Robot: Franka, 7 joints.
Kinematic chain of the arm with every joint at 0, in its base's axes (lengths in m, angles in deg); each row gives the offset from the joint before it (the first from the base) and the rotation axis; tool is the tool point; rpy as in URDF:
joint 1: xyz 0 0 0.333 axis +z
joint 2: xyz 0 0 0 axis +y
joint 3: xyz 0 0 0.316 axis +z
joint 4: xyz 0.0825 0 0 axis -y
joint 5: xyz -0.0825 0 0.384 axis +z
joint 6: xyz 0 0 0 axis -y
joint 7: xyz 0.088 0 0 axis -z
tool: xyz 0 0 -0.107 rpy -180 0 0
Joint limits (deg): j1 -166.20..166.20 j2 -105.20..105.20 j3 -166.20..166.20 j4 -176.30..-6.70 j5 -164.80..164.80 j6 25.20..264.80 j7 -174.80..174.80
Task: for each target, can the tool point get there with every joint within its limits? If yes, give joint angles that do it. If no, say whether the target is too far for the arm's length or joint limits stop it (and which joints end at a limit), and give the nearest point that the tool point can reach.
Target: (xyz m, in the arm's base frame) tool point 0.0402 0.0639 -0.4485
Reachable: no: joint limits stop it (at a limit: joint 2) | nearest point 0.0608 0.0967 -0.3331 | short by 0.122 m
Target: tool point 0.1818 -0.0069 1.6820
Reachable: no: too far | nearest point 0.1146 -0.0043 1.1832 | short by 0.503 m
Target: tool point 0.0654 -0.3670 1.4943
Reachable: no: too far | nearest point 0.0460 -0.2581 1.1498 | short by 0.362 m
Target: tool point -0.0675 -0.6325 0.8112
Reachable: yes | joints -96.95 29.28 22.39 -44.09 -112.87 77.87 -88.14
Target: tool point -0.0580 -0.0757 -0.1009
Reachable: yes | joints -24.69 85.54 -7.11 -141.40 -48.03 118.35 -73.17
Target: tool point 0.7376 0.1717 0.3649
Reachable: yes | joints -16.70 58.80 62.70 -63.74 101.77 191.70 102.89
